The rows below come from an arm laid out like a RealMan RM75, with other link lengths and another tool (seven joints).
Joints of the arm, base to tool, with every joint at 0 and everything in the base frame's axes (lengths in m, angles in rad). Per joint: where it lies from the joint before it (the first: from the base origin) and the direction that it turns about. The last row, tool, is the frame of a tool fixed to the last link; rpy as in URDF.
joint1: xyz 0 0 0.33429 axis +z
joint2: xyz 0 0 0 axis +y
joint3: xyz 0 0 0.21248 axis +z
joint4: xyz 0 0 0 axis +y
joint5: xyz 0 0 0.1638 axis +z
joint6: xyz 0 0 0 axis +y
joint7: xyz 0 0 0.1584 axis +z
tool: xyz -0.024 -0.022 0.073 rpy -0.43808 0 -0.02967
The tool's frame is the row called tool.
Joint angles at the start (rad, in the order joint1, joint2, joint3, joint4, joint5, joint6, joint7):
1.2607 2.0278 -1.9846 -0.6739 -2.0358 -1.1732 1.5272
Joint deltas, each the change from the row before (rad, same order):
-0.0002 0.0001 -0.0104 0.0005 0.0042 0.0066 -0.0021
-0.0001 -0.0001 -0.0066 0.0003 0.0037 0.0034 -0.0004
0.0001 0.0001 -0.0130 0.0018 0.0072 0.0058 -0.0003
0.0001 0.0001 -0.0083 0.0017 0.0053 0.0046 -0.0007
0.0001 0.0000 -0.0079 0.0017 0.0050 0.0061 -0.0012
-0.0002 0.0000 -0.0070 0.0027 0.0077 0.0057 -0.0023
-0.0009 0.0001 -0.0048 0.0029 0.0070 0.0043 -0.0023
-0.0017 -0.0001 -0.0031 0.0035 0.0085 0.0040 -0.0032
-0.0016 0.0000 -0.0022 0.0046 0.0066 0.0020 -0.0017
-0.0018 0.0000 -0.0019 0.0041 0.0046 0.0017 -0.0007
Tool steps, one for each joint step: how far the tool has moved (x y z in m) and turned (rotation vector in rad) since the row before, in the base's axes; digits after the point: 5 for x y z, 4 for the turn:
0.00077 -0.00026 -0.00076 -0.0008 -0.0020 0.0059
0.00046 -0.00034 -0.00046 -0.0008 -0.0010 0.0021
0.00125 -0.00079 -0.00090 -0.0019 -0.0031 0.0026
0.00070 -0.00041 -0.00063 -0.0010 -0.0012 0.0016
0.00046 -0.00005 -0.00062 0.0002 -0.0002 0.0026
0.00029 -0.00035 -0.00069 -0.0010 0.0017 0.0003
0.00039 -0.00040 -0.00056 -0.0010 0.0021 -0.0016
0.00027 -0.00044 -0.00050 -0.0012 0.0040 -0.0039
0.00091 -0.00038 -0.00027 -0.0007 0.0017 -0.0060
0.00112 -0.00019 -0.00016 0.0001 0.0006 -0.0057

